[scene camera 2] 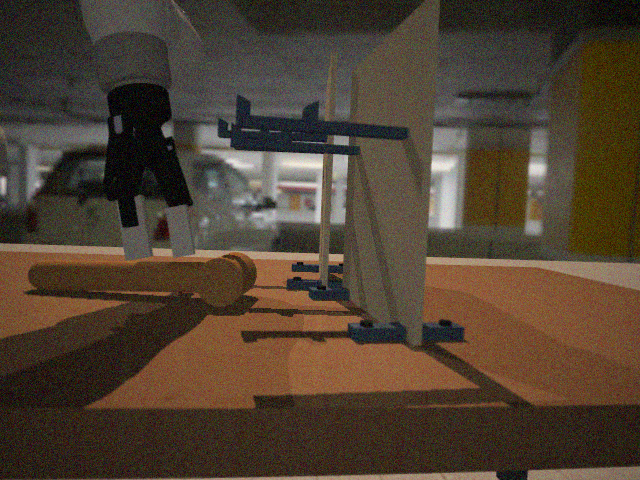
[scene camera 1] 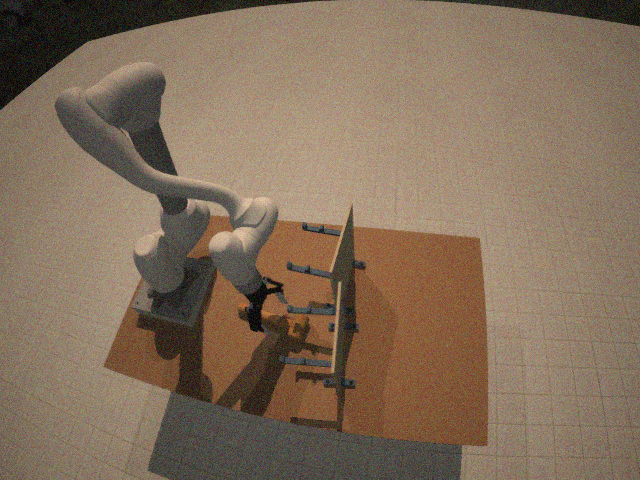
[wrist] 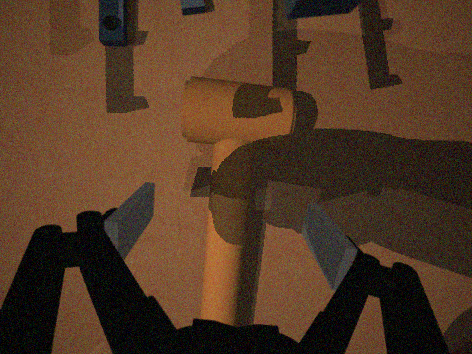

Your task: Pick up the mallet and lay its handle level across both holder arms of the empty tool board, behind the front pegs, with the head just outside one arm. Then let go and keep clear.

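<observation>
The orange-brown mallet (scene camera 1: 301, 325) (scene camera 2: 103, 276) (wrist: 220, 270) lies on the table, its head toward the boards and its handle toward the arm's base. My gripper (scene camera 1: 272, 316) (scene camera 2: 160, 253) (wrist: 230, 209) is open and empty, pointing down over the handle. In the wrist view its fingers stand wide, one on each side of the handle; in scene camera 2 the tips show above it. Two upright tool boards, one nearer (scene camera 1: 337, 330) (scene camera 2: 398, 206) and one farther (scene camera 1: 343, 248) (scene camera 2: 326, 180), each carry two blue holder arms with pegs. I see no tool on these arms.
The near board's arms (scene camera 1: 311, 310) (scene camera 1: 306, 360) and the far board's arms (scene camera 1: 320, 228) (scene camera 1: 309, 269) jut toward the robot, well above the table (scene camera 1: 423, 310) (scene camera 2: 330, 372). Blue feet (scene camera 1: 339, 382) (scene camera 2: 376, 332) (wrist: 112, 32) hold the boards. The robot's base plate (scene camera 1: 173, 312) is at the left.
</observation>
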